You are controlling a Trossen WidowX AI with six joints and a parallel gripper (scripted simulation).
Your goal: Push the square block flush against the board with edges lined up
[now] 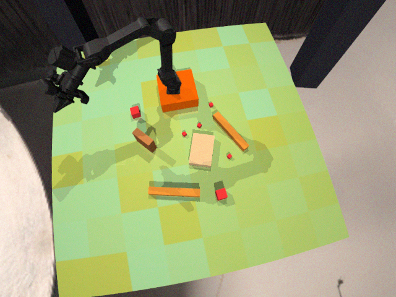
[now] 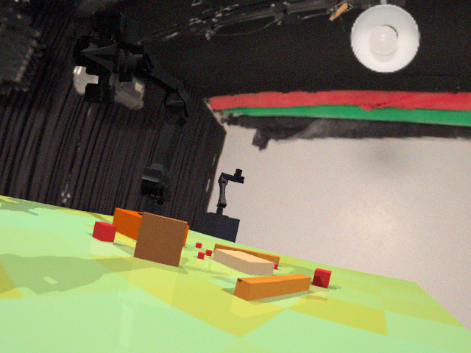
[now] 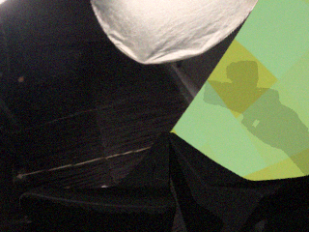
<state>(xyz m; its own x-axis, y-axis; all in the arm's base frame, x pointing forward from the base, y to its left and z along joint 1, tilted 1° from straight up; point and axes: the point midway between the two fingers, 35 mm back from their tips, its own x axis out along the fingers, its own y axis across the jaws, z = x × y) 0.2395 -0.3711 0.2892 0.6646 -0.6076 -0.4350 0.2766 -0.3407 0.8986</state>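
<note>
Right now my gripper tip is 1 cm past the brown square block, 27 cm to the right of it and 29 cm above it. The rest, counted from my gripper tip: pale flat board 3 cm ahead, 53 cm to the left, 32 cm below.
</note>
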